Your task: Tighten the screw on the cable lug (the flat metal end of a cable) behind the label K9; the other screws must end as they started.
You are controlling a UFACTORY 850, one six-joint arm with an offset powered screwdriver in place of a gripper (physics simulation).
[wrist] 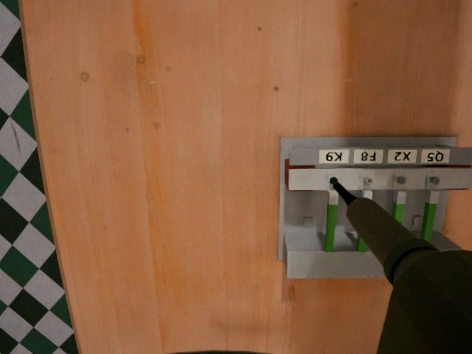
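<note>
The label K9 (334, 156) is upside down in the wrist view, at the left end of the label row. Below it is the pale bar (307, 179) with the screws. My screwdriver (334, 181) comes in from the lower right, its dark bit tip at the K9 screw position. The tip covers that screw, so its head and any gap under it are hidden. The K9 cable lug (333, 198) shows as a pale end above its green cable (331, 227). The tool has no fingers. The other screws show at F8 (368, 181), X2 (401, 180) and Q5 (435, 180).
The grey back plate (367, 141) lies on the wooden table (175, 200), with a grey trough (335, 264) along the cables' lower ends. The screwdriver body covers part of the F8 cable (361, 244) and the trough's right side. The table's edge and a checkered floor (25, 200) are at left.
</note>
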